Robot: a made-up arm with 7 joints. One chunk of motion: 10 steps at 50 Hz.
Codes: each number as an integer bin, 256 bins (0 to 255) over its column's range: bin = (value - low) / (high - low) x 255, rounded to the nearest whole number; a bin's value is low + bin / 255 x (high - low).
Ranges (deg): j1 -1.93..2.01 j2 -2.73..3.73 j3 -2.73..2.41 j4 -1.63..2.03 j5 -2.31..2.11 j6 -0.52..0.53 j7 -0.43..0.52
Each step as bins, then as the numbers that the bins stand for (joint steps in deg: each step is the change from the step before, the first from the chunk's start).
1 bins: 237 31 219 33 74 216 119
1 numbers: 1.732 -1.945 1.684 -1.156 -1.027 0.369 0.013
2 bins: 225 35 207 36 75 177 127
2 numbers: 1.546 -1.843 1.442 -1.113 -1.010 0.209 0.043
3 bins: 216 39 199 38 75 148 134
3 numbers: 1.407 -1.742 1.281 -1.085 -1.010 0.089 0.069
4 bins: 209 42 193 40 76 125 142
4 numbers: 1.299 -1.666 1.160 -1.056 -0.993 -0.005 0.099
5 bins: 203 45 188 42 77 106 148
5 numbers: 1.207 -1.590 1.059 -1.027 -0.975 -0.084 0.121
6 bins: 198 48 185 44 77 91 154
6 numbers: 1.129 -1.514 0.999 -0.998 -0.975 -0.145 0.144
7 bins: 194 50 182 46 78 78 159
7 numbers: 1.067 -1.463 0.939 -0.970 -0.958 -0.199 0.162
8 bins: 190 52 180 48 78 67 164
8 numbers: 1.006 -1.413 0.898 -0.941 -0.958 -0.244 0.181
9 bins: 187 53 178 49 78 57 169
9 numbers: 0.959 -1.387 0.858 -0.927 -0.958 -0.285 0.200
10 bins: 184 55 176 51 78 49 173
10 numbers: 0.913 -1.337 0.818 -0.898 -0.958 -0.318 0.215
